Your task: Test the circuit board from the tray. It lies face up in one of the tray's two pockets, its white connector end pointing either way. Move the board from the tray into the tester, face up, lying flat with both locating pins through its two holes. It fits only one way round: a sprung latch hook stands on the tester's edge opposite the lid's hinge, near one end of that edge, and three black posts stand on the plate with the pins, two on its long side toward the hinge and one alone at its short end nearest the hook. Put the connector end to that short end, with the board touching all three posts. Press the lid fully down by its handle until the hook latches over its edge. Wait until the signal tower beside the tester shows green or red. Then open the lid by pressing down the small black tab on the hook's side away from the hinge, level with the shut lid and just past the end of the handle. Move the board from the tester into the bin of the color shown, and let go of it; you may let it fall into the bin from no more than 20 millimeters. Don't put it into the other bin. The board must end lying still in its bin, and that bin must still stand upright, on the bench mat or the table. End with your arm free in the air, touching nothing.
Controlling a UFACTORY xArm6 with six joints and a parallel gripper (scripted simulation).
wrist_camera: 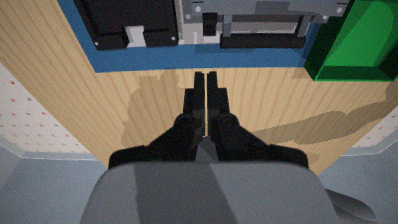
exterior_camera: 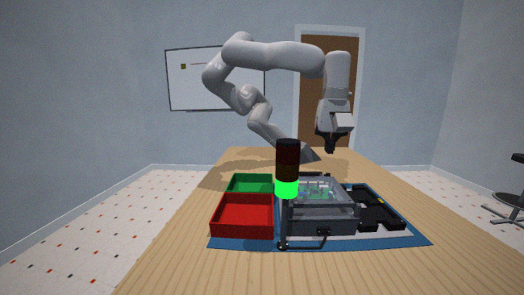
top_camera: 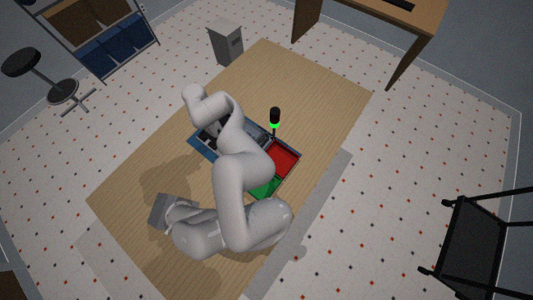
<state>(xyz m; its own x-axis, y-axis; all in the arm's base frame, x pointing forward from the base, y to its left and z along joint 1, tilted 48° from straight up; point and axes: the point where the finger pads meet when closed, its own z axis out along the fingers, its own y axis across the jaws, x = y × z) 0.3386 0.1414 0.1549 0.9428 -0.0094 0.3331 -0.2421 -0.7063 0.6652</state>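
The black latch hook is 100 mm below my hand, 20 mm ahead of it and 10 mm to the right of it. Round my hand: clear lid 100 mm below, 80 mm to the right, 70 mm ahead; green circuit board 110 mm below, 80 mm to the right, 70 mm ahead; plate 120 mm below, 80 mm to the right, 70 mm ahead.
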